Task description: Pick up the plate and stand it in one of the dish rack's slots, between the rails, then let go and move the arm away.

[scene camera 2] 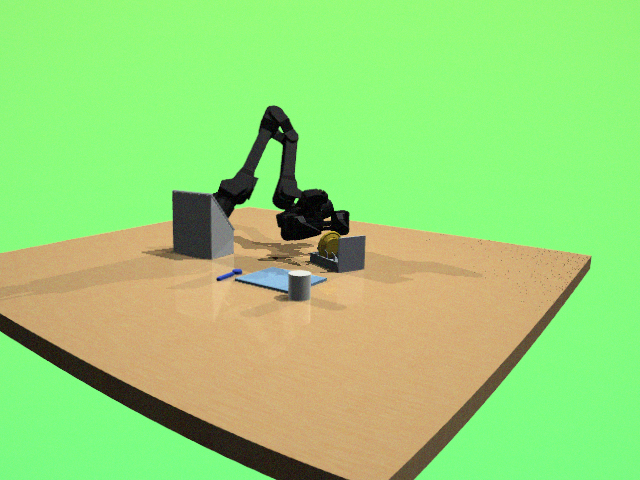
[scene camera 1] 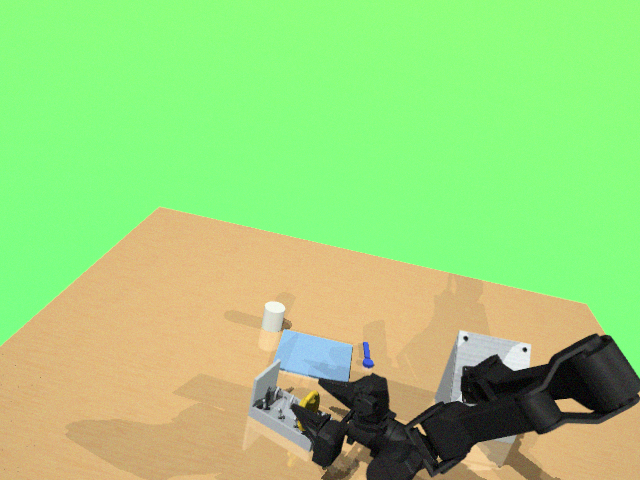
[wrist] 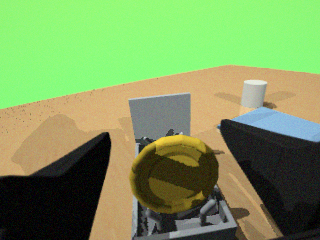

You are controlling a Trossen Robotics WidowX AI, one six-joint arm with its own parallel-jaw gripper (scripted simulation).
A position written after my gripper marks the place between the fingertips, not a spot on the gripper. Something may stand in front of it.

Note:
My gripper [scene camera 1: 305,392] is open, holding nothing. Further things: a grey dish rack [scene camera 1: 270,405], a yellow plate [wrist: 173,174] and a light blue mat [scene camera 1: 301,354].
The grey dish rack is seen too in scene camera 2 [scene camera 2: 350,256]. My gripper also shows in scene camera 2 [scene camera 2: 334,231] and in the wrist view [wrist: 166,131]. The light blue mat is seen too in scene camera 2 [scene camera 2: 276,279].

